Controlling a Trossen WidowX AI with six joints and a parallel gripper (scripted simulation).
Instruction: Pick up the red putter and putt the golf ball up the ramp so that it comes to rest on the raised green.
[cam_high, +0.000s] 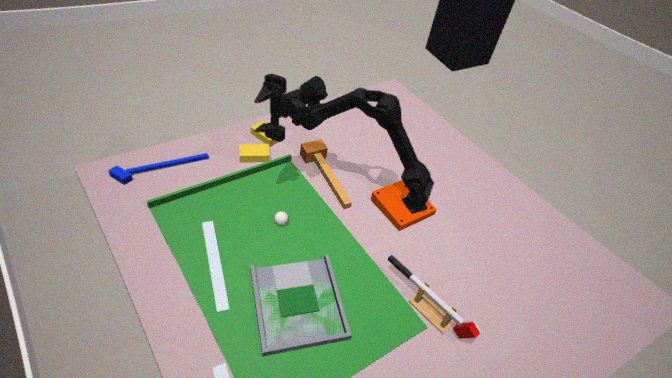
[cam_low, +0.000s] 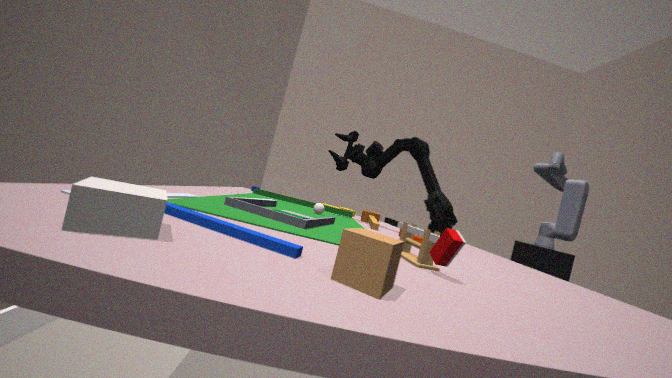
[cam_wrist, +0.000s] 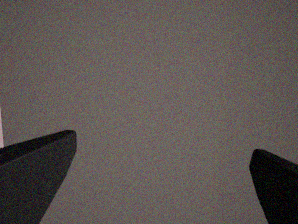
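Now: the red putter 28 cm behind my gripper tip, 56 cm to the left of it and 25 cm below it. The rest, counted from my gripper tip: white golf ball: 3 cm behind, 14 cm to the left, 29 cm below; green wall: 7 cm ahead, 9 cm to the right, 29 cm below; green mat: 3 cm ahead, 27 cm to the left, 31 cm below.
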